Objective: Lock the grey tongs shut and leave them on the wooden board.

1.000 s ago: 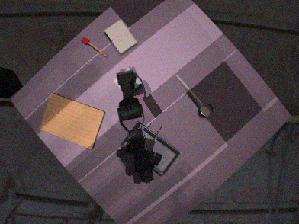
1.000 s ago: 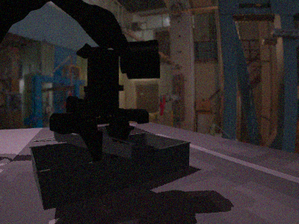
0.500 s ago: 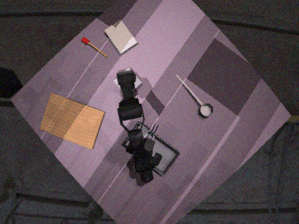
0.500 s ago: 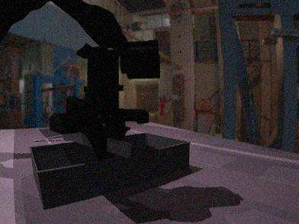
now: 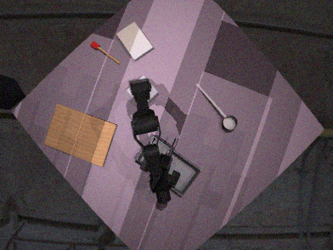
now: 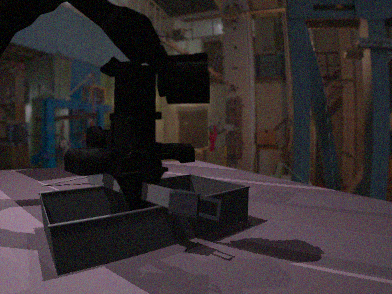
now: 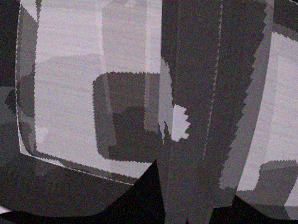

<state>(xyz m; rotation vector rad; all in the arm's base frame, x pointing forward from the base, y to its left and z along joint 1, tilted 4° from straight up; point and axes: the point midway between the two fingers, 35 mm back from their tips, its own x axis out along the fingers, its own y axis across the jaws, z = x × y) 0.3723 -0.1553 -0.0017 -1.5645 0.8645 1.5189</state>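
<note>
My gripper tip is 3 cm to the right of the roasting tin and 2 cm short of it. Round my gripper tip: pale flat block (63 cm behind, 28 cm to the left, 2 cm below); then wooden board (39 cm behind, 26 cm to the right, 2 cm below).
</note>
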